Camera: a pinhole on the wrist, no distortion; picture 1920 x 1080 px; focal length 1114.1 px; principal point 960.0 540.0 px. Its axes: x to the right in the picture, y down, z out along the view. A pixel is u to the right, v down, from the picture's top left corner.
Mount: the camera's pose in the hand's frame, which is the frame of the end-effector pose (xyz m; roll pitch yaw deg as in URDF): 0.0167 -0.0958 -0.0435 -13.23 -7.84 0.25
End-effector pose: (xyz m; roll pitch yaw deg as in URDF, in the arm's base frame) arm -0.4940 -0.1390 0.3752 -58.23 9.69 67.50
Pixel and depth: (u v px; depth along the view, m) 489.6 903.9 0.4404
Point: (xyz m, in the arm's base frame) -0.8988 -0.2001 0.4598
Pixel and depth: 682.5 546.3 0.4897
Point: -0.8770 -0.1246 0.6021
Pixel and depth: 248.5 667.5 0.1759
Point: -0.5984 -0.2053 0.4807
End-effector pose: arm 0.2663 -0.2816 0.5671 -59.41 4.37 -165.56
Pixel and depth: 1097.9 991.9 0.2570
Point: 0.2953 -0.4725 0.6044
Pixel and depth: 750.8 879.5 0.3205
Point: 0.4020 -0.4937 0.6308
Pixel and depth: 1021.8 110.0 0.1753
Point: 0.2673 -0.3439 0.7436
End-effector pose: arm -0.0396 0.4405 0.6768 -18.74 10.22 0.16
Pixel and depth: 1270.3 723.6 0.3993
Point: 0.0880 0.6074 0.9631
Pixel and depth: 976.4 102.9 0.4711
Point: 0.0025 0.4271 1.1607
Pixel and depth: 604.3 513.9 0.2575
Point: -0.1022 0.4620 0.8898
